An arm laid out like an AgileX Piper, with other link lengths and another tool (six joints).
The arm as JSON. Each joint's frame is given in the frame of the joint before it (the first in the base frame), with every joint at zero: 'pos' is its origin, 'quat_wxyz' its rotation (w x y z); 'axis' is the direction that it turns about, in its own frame. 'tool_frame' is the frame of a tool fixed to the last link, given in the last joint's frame.
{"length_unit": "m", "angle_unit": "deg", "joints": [
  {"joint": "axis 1", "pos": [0.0, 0.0, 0.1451], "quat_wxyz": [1.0, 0.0, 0.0, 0.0], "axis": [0.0, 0.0, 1.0]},
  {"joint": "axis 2", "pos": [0.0, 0.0, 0.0], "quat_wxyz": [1.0, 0.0, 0.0, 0.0], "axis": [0.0, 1.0, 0.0]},
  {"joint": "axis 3", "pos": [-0.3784, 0.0, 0.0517], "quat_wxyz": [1.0, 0.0, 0.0, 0.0], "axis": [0.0, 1.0, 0.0]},
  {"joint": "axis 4", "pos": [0.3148, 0.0, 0.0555], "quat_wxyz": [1.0, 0.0, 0.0, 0.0], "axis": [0.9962, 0.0, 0.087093]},
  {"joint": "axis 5", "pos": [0.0, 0.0, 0.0], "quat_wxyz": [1.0, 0.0, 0.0, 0.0], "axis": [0.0, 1.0, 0.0]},
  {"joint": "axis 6", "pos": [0.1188, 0.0, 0.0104], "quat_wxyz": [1.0, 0.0, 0.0, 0.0], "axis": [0.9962, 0.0, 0.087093]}
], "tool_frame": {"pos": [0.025, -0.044, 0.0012], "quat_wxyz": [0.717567, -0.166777, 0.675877, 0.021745]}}
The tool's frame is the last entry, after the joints.
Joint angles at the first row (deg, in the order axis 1, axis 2, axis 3, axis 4, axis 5, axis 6):
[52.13 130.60 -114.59 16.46 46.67 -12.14]
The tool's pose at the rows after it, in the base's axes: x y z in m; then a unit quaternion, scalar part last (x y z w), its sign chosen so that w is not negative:
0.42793, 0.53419, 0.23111, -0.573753, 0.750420, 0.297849, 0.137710
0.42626, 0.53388, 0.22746, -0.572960, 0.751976, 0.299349, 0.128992
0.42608, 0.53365, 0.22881, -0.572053, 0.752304, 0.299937, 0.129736
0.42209, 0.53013, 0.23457, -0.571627, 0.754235, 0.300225, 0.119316
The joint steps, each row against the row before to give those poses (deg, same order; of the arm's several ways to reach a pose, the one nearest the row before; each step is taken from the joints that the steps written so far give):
[0.00 0.57 0.00 1.22 2.04 -2.72]
[0.00 0.21 0.00 0.37 0.75 0.00]
[0.00 -0.11 0.00 0.00 0.02 0.15]
[0.00 -0.70 0.00 0.00 1.84 0.42]

